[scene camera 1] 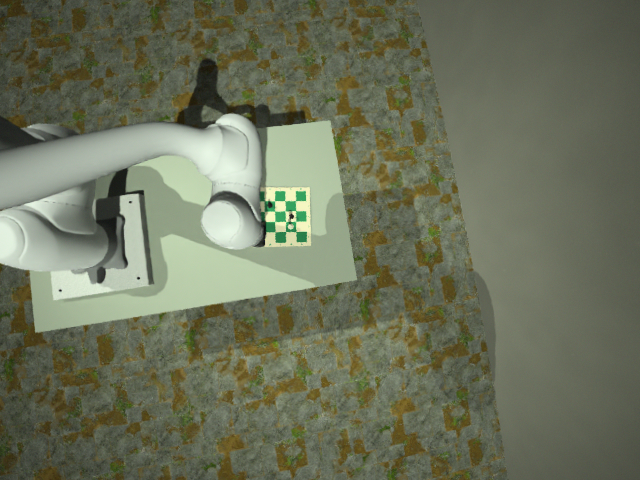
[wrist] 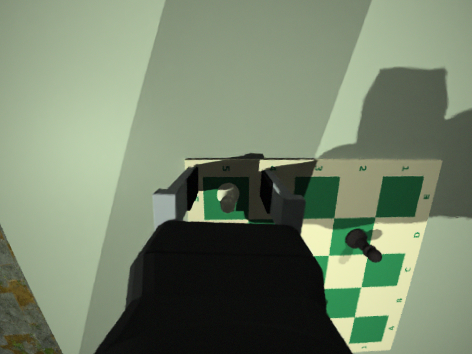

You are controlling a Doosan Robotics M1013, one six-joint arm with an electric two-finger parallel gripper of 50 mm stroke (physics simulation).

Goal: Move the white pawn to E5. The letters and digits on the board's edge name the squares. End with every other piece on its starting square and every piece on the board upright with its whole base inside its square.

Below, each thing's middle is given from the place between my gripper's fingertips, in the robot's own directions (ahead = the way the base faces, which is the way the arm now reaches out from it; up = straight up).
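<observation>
Taking the chessboard [scene camera 1: 293,200] as my reference, I see my gripper 1 cm above it, 10 cm short of it and 6 cm to the right of it.
</observation>
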